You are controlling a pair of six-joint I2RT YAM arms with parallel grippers.
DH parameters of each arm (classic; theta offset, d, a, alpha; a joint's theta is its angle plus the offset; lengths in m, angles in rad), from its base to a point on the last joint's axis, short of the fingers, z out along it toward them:
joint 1: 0 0.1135 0.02 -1.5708
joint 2: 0 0 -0.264 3.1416
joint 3: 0.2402 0 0.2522 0
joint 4: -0.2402 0 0.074 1.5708
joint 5: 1.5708 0 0 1.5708
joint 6: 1.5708 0.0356 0 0
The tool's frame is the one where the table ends.
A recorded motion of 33 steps. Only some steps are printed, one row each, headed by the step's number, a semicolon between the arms.
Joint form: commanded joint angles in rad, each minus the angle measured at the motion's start. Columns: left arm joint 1, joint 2, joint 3, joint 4, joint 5, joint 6; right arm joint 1, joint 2, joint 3, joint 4, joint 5, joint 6.
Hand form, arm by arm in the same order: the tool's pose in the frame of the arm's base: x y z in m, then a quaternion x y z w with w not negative. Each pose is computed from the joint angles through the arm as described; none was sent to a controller.
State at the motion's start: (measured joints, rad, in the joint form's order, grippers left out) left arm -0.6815 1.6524 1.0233 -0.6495 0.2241 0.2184; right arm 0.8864 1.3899 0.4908 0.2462 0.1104 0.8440
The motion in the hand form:
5: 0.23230 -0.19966 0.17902 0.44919 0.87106 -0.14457 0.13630; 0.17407 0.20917 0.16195 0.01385 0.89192 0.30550 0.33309
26: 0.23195 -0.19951 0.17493 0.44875 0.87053 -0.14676 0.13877; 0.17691 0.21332 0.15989 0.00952 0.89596 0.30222 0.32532
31: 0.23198 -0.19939 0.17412 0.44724 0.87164 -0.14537 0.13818; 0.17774 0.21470 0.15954 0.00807 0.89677 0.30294 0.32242
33: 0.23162 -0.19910 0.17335 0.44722 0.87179 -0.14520 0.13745; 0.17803 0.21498 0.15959 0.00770 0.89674 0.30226 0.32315
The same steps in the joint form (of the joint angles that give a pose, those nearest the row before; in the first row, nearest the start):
5: -0.0027 -0.0171 -0.0155 0.0405 -0.0002 0.0117; 0.0079 0.0274 0.0630 -0.0222 0.0245 0.0135
26: -0.0027 -0.0141 -0.0308 0.0650 0.0029 0.0102; 0.0080 0.0551 0.0829 -0.0315 0.0138 0.0104
31: -0.0026 -0.0125 -0.0323 0.0665 -0.0001 0.0071; 0.0080 0.0627 0.0891 -0.0330 0.0077 0.0104
33: -0.0026 -0.0125 -0.0354 0.0681 -0.0002 0.0071; 0.0080 0.0643 0.0906 -0.0330 0.0092 0.0089

